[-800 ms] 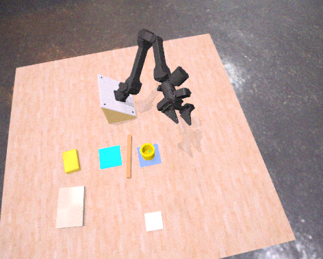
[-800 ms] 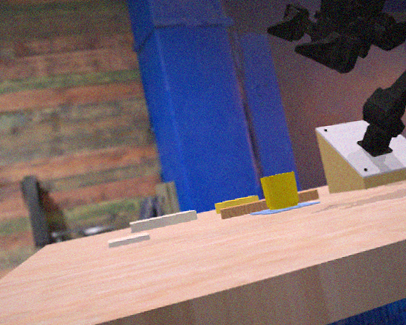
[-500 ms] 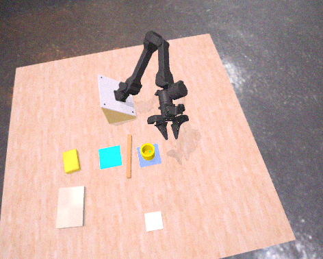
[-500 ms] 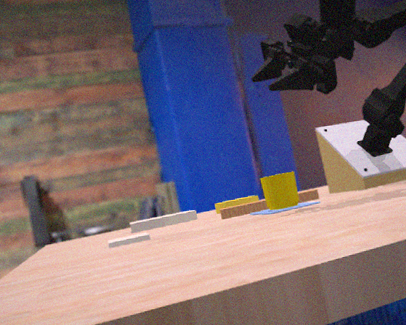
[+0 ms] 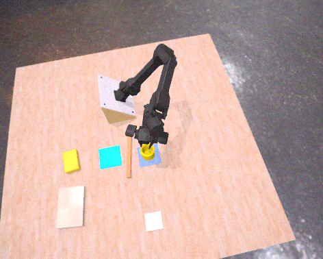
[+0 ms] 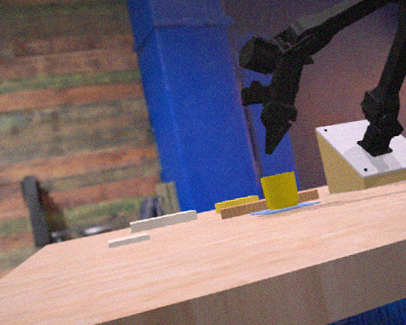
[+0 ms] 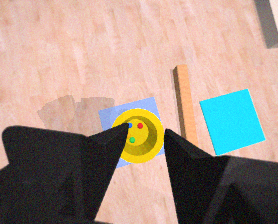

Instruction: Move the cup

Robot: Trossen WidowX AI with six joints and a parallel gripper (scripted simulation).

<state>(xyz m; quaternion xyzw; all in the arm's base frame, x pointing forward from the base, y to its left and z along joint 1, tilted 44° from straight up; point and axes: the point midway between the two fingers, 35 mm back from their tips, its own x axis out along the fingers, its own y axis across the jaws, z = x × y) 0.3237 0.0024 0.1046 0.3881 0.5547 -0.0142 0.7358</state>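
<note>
The yellow cup lies 1 cm behind my gripper tip, 1 cm to the left of it and 8 cm below it. Also, from my gripper tip: cyan pad (5 cm behind, 19 cm to the right, 13 cm below); then wooden bar (3 cm behind, 9 cm to the right, 12 cm below); then light blue pad (1 cm behind, 1 cm to the left, 13 cm below).
</note>
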